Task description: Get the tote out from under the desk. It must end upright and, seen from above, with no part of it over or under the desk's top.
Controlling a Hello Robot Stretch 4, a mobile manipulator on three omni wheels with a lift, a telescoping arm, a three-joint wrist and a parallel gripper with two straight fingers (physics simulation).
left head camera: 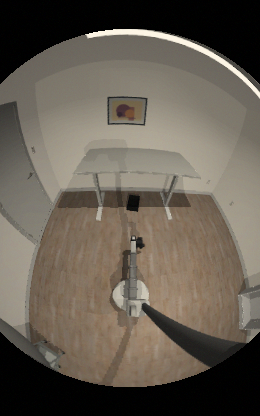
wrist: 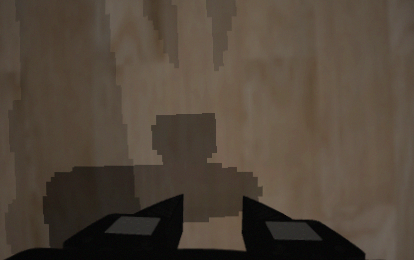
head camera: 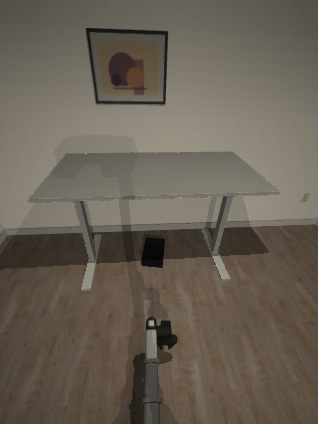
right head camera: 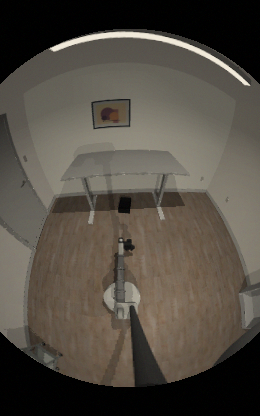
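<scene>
Framed picture: point(left head camera: 120, 109) and point(head camera: 117, 68) are the same spot on it.
</scene>
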